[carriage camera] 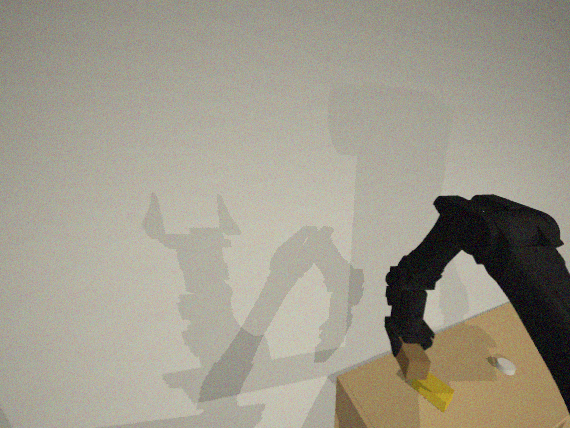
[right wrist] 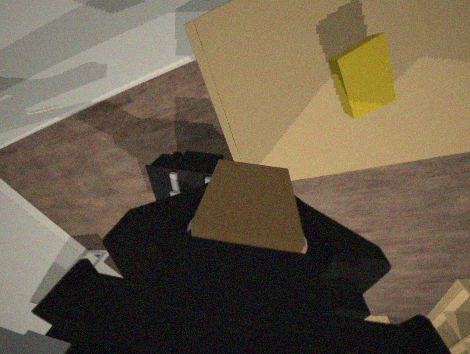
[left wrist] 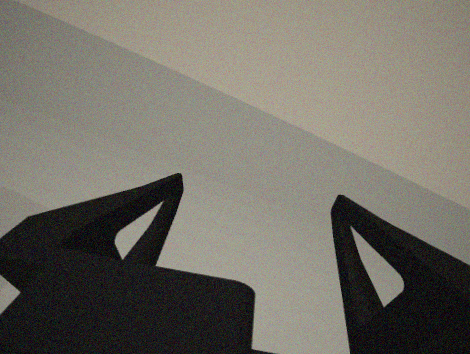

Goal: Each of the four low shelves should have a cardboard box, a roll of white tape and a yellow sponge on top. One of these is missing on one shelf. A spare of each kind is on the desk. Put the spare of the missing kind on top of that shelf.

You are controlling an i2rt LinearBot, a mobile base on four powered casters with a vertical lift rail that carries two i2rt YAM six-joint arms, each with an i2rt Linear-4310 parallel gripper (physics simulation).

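Places are measured from the left arm's base along level axes (x ahead, y left, z up), in millimetres.
Pixels of known places: left gripper, fingertip midpoint: [left wrist: 256, 191]; right gripper, fingertip midpoint: [right wrist: 248, 189].
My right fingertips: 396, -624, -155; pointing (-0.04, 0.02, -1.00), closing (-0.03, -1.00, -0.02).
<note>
Behind a point stands the place of what it marks, as x, y, z.
My right gripper [carriage camera: 414, 346] is shut on a brown cardboard box [carriage camera: 415, 364] {331, -614, -106} [right wrist: 249, 206] {420, -626, -113} and holds it above or near the desk's edge region in the carriage view. A yellow sponge [carriage camera: 436, 393] {438, -776, -367} [right wrist: 365, 77] {472, -779, -367} lies on the wooden desk [carriage camera: 462, 405] {431, -862, -412} [right wrist: 270, 65] {477, -634, -412}, partly behind the box in the carriage view. A roll of white tape [carriage camera: 505, 366] {541, -1093, -388} lies on the desk further right. My left gripper [left wrist: 256, 191] {28, -4, 443} is open and empty, pointing at a bare wall. The low shelves cannot be made out for certain in these views.
A pale wall fills much of the carriage view, with shadows of both arms on it. In the right wrist view, brown floor [right wrist: 380, 225] {-498, -1672, -1022} shows beside the desk, the robot's black base part [right wrist: 175, 175] {-29, -234, -708} lies below the box, and a light wooden piece [right wrist: 452, 310] {-1580, -3020, -943} shows at the lower right.
</note>
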